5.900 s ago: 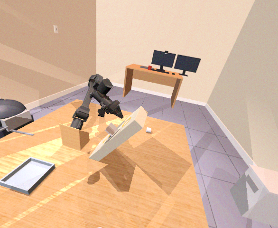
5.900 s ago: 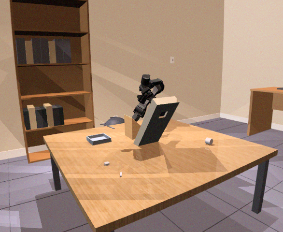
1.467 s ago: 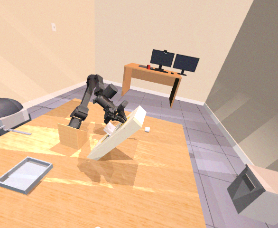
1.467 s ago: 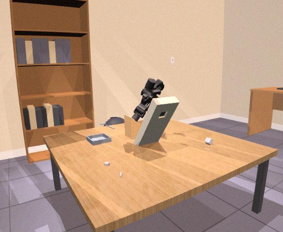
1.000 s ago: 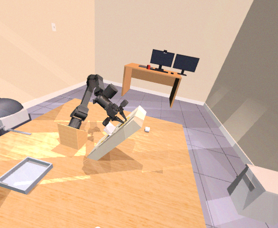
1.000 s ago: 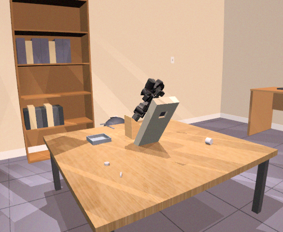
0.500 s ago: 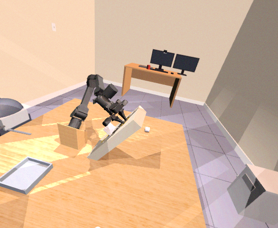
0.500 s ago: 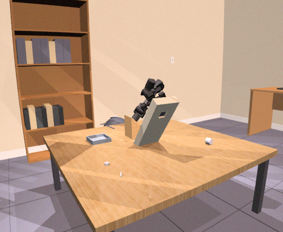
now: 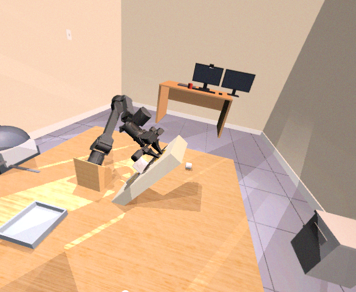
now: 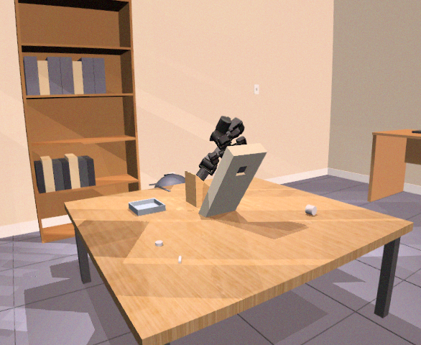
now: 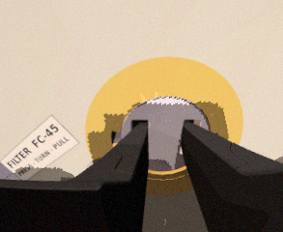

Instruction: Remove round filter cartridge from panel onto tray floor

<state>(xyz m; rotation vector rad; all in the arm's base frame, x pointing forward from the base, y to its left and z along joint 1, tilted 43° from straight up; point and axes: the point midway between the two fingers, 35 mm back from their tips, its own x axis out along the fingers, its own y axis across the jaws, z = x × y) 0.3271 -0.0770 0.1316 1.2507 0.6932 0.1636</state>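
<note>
The grey tray is 380 mm behind my gripper tip, 320 mm to the right of it and 270 mm below it. From my gripper tip the other things lie so: small peg 370 mm to the right, 270 mm below, 230 mm ahead; round white filter cartridge 10 mm below, 10 mm ahead.
</note>
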